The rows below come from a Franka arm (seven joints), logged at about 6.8 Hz.
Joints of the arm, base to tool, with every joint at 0 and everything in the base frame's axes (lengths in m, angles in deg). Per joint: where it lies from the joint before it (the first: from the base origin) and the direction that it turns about. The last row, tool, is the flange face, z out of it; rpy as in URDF.
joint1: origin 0.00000 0.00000 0.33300 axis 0 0 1
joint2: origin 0.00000 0.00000 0.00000 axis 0 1 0
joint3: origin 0.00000 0.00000 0.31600 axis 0 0 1
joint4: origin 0.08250 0.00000 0.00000 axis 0 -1 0
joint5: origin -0.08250 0.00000 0.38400 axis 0 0 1
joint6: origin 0.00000 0.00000 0.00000 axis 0 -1 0
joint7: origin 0.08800 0.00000 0.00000 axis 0 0 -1
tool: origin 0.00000 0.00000 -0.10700 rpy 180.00 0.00 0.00
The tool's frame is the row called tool.
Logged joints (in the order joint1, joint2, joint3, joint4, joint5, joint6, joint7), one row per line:
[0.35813, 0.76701, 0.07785, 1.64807, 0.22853, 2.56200, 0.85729]
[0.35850, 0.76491, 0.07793, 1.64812, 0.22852, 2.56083, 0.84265]
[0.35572, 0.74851, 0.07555, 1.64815, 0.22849, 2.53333, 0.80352]
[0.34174, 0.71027, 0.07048, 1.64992, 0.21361, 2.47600, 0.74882]
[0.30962, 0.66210, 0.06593, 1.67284, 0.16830, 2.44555, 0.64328]
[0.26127, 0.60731, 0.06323, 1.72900, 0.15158, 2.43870, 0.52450]
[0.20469, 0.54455, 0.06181, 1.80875, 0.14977, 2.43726, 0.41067]
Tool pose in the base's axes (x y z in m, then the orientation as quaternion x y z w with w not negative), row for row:
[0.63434, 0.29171, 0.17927, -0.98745, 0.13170, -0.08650, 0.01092]
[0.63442, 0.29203, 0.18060, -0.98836, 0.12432, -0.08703, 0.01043]
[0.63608, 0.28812, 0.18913, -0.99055, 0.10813, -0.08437, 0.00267]
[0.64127, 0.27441, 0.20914, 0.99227, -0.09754, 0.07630, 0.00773]
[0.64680, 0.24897, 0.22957, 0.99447, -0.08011, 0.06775, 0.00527]
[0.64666, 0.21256, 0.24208, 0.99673, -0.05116, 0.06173, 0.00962]
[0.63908, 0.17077, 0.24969, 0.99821, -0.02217, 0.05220, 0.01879]
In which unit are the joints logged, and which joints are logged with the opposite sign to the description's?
The joints are logged in radians. Opposite sign: joint4, joint5.
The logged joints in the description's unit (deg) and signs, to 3 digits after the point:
[20.519, 43.946, 4.460, -94.427, -13.094, 146.792, 49.119]
[20.541, 43.826, 4.465, -94.430, -13.093, 146.725, 48.280]
[20.381, 42.886, 4.329, -94.432, -13.092, 145.149, 46.038]
[19.580, 40.695, 4.038, -94.533, -12.239, 141.864, 42.904]
[17.740, 37.936, 3.778, -95.847, -9.643, 140.120, 36.857]
[14.970, 34.796, 3.623, -99.064, -8.685, 139.727, 30.052]
[11.728, 31.200, 3.541, -103.634, -8.581, 139.645, 23.530]

